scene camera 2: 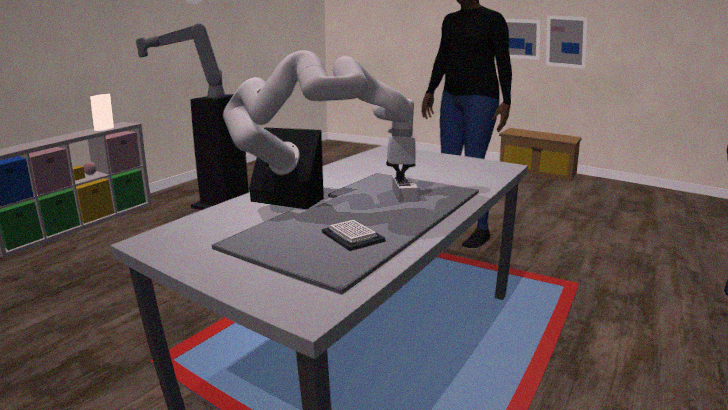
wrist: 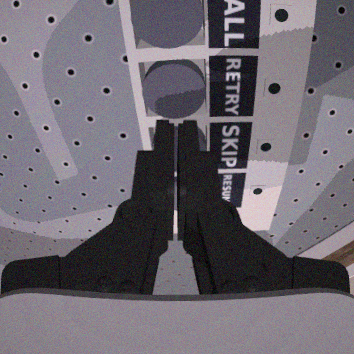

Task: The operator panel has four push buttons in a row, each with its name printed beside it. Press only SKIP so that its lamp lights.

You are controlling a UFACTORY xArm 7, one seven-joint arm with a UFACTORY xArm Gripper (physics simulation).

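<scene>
The operator panel is a pale box on the dark mat, under my gripper. In the wrist view its names run down one column, with the SKIP label between RETRY and RESUME. The round grey SKIP button is mostly hidden behind my fingers, and the RETRY button shows beyond the tips. The small round SKIP lamp is dark. My gripper is shut and empty, its tips at the RETRY-side edge of the SKIP button. Contact cannot be told.
A pale ribbed block on a dark base lies on the mat, nearer the scene camera. The black arm mount stands at the table's far side. A person stands behind the table.
</scene>
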